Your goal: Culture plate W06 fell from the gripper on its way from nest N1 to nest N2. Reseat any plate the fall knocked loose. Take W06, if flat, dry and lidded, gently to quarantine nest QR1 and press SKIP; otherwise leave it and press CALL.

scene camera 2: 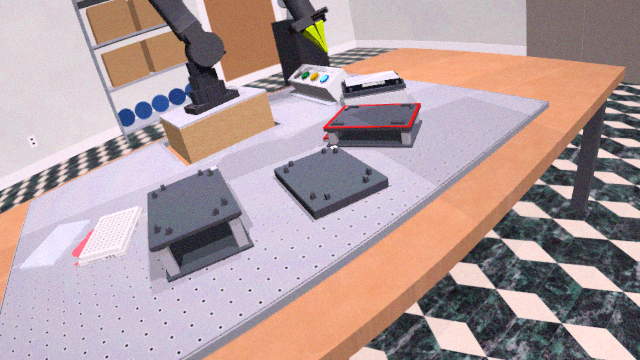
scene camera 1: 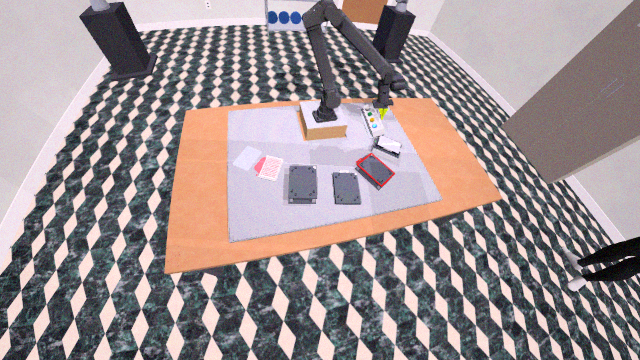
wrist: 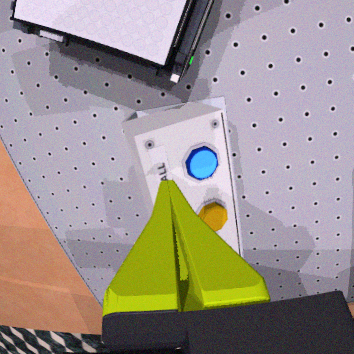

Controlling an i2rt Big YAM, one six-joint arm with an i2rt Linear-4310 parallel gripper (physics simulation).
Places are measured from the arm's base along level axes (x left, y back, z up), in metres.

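Pixels of known places: gripper, between the fingertips: (scene camera 2: 326, 52) (scene camera 1: 381, 119) (wrist: 166, 188); arm's base, origin of its link: (scene camera 2: 212, 104) (scene camera 1: 324, 116).
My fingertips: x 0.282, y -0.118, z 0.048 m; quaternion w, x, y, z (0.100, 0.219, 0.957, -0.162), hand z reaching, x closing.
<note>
Ahead of a thing's pixels: the offset from my fingertips to its middle. "spot": to the spot under its first point.
A white welled plate {dx -0.616, dy -0.095, dz -0.127 m} (scene camera 1: 270, 168) (scene camera 2: 111, 235) lies low at the left, its wells showing, with a red-pink patch {spot: dx -0.668, dy -0.064, dz -0.133 m} (scene camera 1: 259, 165) (scene camera 2: 81, 246) at its edge. A clear flat lid {dx -0.718, dy -0.008, dz -0.130 m} (scene camera 1: 247, 157) (scene camera 2: 56, 244) lies apart beside it. The plate's label is too small to read. The white button box {dx +0.029, dy +0.092, dz -0.092 m} (scene camera 1: 378, 132) (scene camera 2: 327, 92) (wrist: 177, 131) carries a blue button {dx -0.004, dy +0.021, dz -0.073 m} (scene camera 1: 374, 126) (scene camera 2: 324, 78) (wrist: 202, 163) beside a partly hidden CALL label, and a yellow button {dx +0.003, dy +0.071, dz -0.071 m} (scene camera 2: 314, 76) (wrist: 214, 216). My gripper (scene camera 1: 382, 118) (scene camera 2: 327, 51) (wrist: 166, 188) is shut and empty above the box, its tips beside the blue button in the wrist view.
A raised grey nest {dx -0.499, dy -0.232, dz -0.100 m} (scene camera 1: 302, 182) (scene camera 2: 192, 207), a low grey nest {dx -0.299, dy -0.289, dz -0.122 m} (scene camera 1: 346, 188) (scene camera 2: 330, 180) and a red-rimmed nest {dx -0.121, dy -0.240, dz -0.111 m} (scene camera 1: 375, 170) (scene camera 2: 375, 116) stand on the perforated board. A black-edged, white-topped unit {dx +0.012, dy -0.124, dz -0.072 m} (scene camera 1: 389, 145) (scene camera 2: 374, 82) (wrist: 100, 25) stands close to the button box.
</note>
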